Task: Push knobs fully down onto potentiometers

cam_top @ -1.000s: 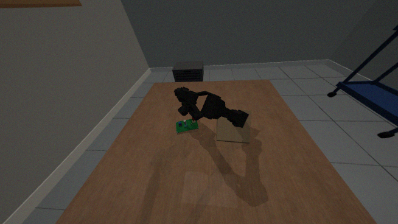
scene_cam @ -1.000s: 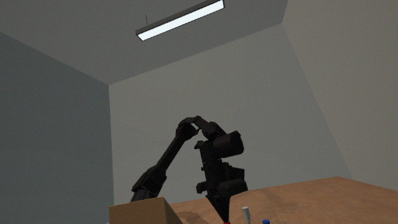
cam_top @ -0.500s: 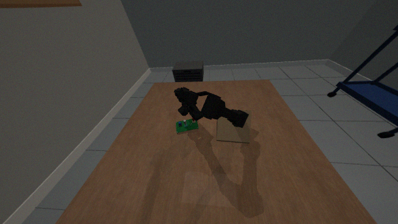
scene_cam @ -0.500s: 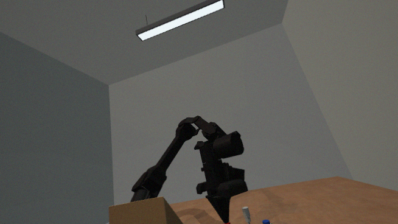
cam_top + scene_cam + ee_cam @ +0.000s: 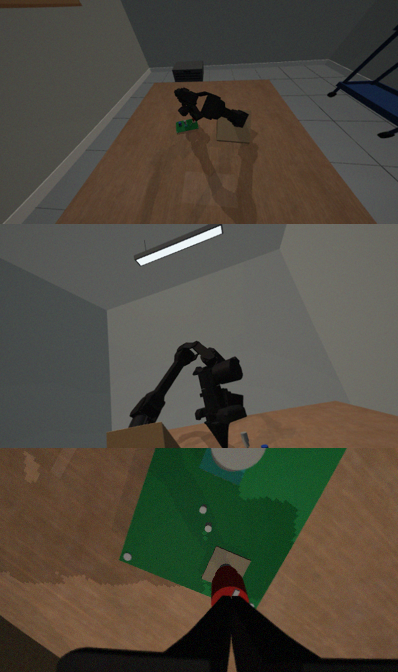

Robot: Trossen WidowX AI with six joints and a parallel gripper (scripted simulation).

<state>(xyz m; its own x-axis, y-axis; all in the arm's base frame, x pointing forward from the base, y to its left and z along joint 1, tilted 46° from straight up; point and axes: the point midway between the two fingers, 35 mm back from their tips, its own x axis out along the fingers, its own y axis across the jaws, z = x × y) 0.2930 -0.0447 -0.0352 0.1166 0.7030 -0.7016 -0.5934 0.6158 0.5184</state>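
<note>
Right now my gripper tip is 1 cm above the red knob.
</note>
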